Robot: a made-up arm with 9 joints.
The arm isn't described. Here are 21 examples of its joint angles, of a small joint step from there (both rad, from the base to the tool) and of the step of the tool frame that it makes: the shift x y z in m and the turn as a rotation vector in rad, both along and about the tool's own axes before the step.
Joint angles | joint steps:
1: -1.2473 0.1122 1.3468 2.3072 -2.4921 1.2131 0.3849 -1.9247 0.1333 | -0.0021 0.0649 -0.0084 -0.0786 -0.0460 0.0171 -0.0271 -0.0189 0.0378
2: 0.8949 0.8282 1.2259 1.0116 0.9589 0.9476 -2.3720 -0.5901 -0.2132 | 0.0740 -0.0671 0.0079 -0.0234 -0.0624 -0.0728 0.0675 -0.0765 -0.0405
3: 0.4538 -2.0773 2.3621 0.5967 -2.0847 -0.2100 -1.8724 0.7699 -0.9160 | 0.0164 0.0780 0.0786 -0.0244 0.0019 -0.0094 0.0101 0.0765 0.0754
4: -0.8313 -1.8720 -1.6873 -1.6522 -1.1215 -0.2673 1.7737 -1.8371 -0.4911 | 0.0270 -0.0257 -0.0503 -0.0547 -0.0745 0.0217 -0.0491 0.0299 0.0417
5: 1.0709 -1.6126 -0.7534 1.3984 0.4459 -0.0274 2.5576 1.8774 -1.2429 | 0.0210 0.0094 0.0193 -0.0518 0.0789 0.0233 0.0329 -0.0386 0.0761
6: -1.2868 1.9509 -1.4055 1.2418 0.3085 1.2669 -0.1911 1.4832 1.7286 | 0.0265 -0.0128 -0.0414 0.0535 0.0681 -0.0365 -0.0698 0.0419 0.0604
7: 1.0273 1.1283 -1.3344 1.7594 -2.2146 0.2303 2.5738 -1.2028 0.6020 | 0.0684 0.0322 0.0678 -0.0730 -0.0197 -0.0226 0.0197 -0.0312 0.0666
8: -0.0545 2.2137 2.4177 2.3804 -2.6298 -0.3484 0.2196 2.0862 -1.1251 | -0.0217 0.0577 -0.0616 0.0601 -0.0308 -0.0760 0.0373 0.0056 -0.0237
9: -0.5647 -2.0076 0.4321 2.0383 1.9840 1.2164 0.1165 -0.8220 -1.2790 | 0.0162 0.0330 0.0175 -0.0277 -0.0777 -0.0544 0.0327 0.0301 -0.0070
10: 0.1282 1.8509 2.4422 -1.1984 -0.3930 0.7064 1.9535 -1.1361 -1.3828 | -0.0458 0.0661 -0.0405 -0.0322 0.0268 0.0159 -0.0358 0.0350 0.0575
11: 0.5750 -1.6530 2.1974 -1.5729 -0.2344 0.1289 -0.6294 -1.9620 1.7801 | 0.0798 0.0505 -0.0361 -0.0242 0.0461 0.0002 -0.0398 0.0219 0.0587
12: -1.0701 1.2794 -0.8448 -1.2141 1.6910 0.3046 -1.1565 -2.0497 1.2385 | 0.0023 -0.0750 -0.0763 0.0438 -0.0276 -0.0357 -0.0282 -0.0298 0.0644
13: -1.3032 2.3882 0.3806 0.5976 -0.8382 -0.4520 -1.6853 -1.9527 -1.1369 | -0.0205 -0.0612 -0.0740 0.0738 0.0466 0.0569 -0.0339 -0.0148 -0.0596
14: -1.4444 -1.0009 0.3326 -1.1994 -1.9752 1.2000 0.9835 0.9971 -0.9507 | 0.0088 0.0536 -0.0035 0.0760 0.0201 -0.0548 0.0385 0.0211 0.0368
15: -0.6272 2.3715 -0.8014 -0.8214 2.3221 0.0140 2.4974 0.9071 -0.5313 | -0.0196 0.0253 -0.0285 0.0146 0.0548 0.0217 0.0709 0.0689 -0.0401
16: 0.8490 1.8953 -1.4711 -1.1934 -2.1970 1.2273 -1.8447 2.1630 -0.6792 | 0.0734 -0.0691 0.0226 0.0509 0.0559 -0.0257 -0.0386 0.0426 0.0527
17: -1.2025 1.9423 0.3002 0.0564 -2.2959 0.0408 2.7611 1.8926 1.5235 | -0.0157 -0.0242 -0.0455 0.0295 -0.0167 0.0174 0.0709 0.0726 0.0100
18: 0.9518 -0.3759 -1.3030 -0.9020 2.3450 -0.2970 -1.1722 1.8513 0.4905 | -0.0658 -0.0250 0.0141 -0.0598 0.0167 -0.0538 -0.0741 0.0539 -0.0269
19: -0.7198 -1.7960 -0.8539 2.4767 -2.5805 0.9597 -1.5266 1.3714 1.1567 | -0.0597 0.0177 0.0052 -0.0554 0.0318 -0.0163 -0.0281 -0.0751 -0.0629
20: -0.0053 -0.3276 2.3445 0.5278 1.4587 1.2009 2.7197 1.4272 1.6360 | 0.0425 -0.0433 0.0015 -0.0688 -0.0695 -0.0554 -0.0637 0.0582 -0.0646
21: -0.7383 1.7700 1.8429 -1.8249 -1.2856 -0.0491 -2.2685 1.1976 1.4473 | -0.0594 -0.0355 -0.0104 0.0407 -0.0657 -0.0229 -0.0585 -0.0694 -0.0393
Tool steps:
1: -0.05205 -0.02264 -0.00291 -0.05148 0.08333 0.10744
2: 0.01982 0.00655 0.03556 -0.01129 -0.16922 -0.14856
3: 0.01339 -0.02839 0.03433 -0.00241 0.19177 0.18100
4: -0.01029 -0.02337 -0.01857 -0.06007 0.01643 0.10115
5: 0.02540 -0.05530 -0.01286 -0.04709 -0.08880 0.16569
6: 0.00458 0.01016 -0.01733 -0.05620 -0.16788 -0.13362
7: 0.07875 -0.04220 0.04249 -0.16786 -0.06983 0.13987
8: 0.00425 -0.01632 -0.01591 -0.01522 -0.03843 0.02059
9: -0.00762 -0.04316 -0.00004 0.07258 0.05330 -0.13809
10: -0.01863 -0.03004 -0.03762 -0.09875 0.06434 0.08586
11: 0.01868 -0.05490 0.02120 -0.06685 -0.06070 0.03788
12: 0.06191 -0.04976 0.02057 -0.17194 -0.16092 0.09514
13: -0.02082 -0.01525 -0.03826 0.00189 0.13897 -0.13970
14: -0.00326 -0.00378 -0.00459 -0.02525 -0.04599 0.00273
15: -0.00145 -0.01352 -0.00898 0.06006 -0.00198 0.10761
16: 0.01872 -0.03185 0.01411 0.02451 -0.07113 0.12954
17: -0.00036 -0.00149 -0.02866 -0.10212 -0.03869 0.14130
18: -0.02403 0.00657 0.01992 0.15550 -0.06752 0.07392
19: -0.00243 0.02996 0.01167 0.12732 0.01056 -0.09657
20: 0.02232 0.00240 -0.00962 0.02299 0.01766 -0.00981
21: 0.01003 -0.03922 0.07076 0.03770 0.17034 0.02576
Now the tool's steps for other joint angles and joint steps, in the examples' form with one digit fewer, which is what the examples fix.
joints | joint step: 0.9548 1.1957 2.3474 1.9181 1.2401 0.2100 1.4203 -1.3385 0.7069 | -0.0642 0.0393 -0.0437 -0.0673 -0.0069 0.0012 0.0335 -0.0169 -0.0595
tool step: -0.0142 0.0340 -0.0069 0.0223 -0.0194 -0.1647
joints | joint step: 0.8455 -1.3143 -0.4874 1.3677 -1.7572 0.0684 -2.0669 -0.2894 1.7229 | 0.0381 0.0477 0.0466 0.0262 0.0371 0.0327 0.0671 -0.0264 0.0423
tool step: -0.0194 -0.0041 0.0212 0.0194 0.0552 0.0195
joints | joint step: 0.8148 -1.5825 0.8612 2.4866 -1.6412 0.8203 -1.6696 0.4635 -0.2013 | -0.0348 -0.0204 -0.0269 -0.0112 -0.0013 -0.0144 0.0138 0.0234 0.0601
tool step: 0.0003 -0.0024 -0.0192 0.0434 -0.0428 0.0804
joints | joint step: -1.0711 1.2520 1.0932 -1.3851 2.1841 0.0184 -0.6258 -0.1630 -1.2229 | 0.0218 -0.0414 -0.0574 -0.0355 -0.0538 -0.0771 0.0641 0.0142 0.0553
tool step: 0.0025 -0.0251 -0.0149 -0.0093 0.0666 0.0874
